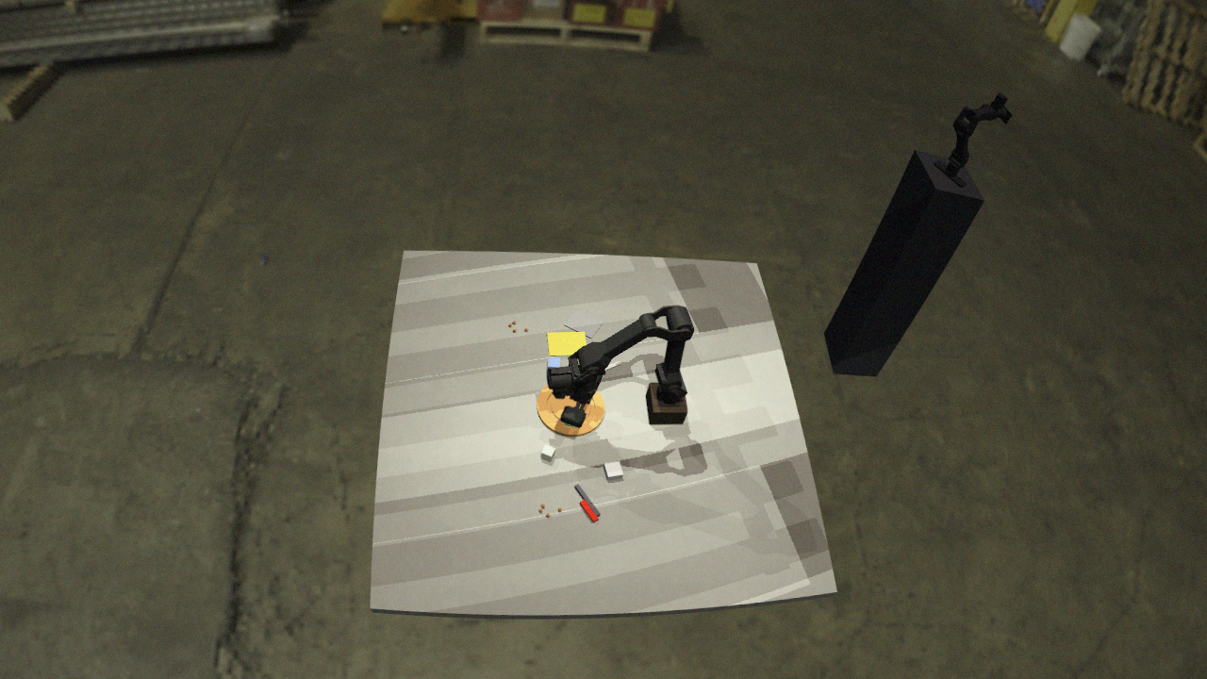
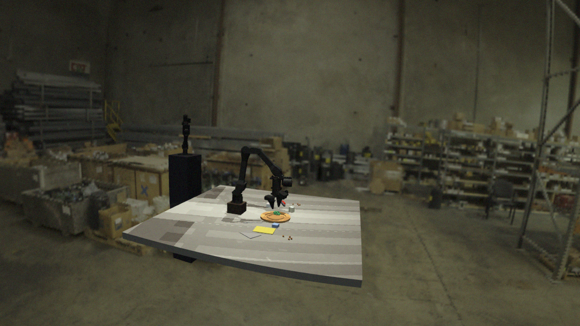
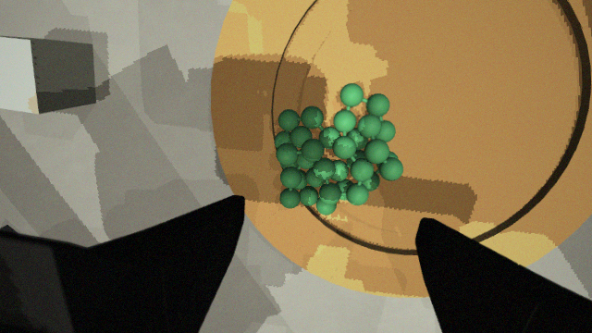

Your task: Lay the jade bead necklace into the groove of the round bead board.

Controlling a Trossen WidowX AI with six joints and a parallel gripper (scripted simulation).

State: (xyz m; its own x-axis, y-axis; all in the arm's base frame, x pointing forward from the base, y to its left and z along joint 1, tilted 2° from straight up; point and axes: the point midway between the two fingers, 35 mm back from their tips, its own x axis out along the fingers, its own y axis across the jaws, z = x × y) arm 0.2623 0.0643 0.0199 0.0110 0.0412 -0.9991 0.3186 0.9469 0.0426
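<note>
The cream cube is 12 cm to the left of my gripper tip, 8 cm ahead of it and 3 cm below it. Round my gripper tip: red-handled tool (28 cm to the left, 5 cm below, 3 cm behind); then white strip (20 cm to the right, 8 cm behind, 5 cm below); then blue block (20 cm to the right, 7 cm ahead, 4 cm below).
</note>
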